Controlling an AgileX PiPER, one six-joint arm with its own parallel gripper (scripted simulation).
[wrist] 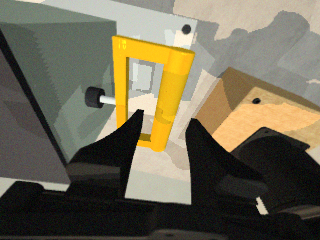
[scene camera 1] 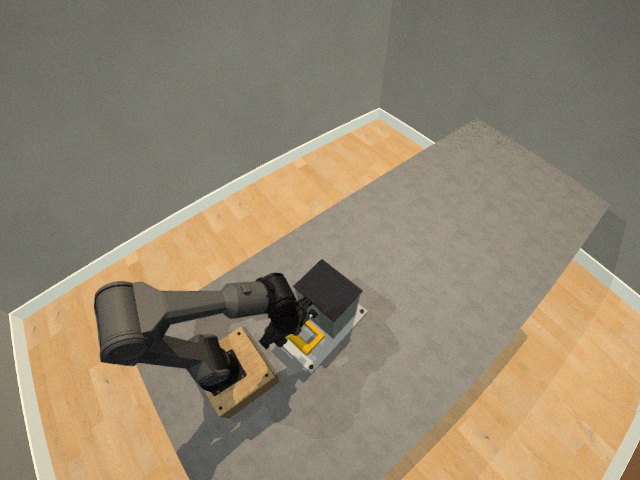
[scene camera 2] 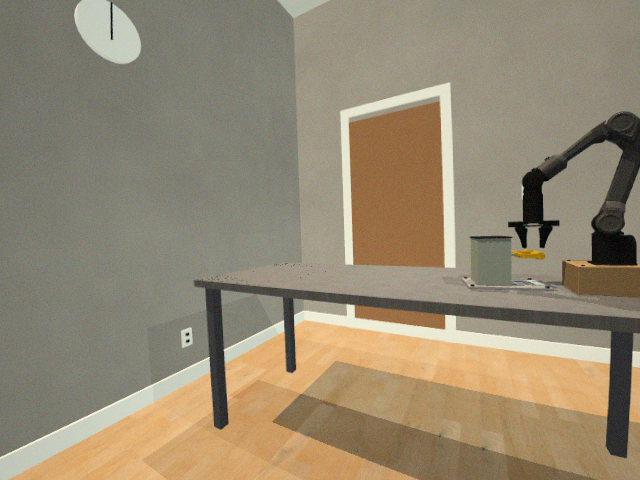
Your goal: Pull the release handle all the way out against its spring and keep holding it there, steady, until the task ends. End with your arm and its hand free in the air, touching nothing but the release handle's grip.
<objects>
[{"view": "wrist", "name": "my gripper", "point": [165, 121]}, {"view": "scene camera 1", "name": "my gripper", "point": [290, 332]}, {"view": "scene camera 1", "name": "light baseplate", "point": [327, 345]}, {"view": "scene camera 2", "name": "my gripper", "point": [533, 247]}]
</objects>
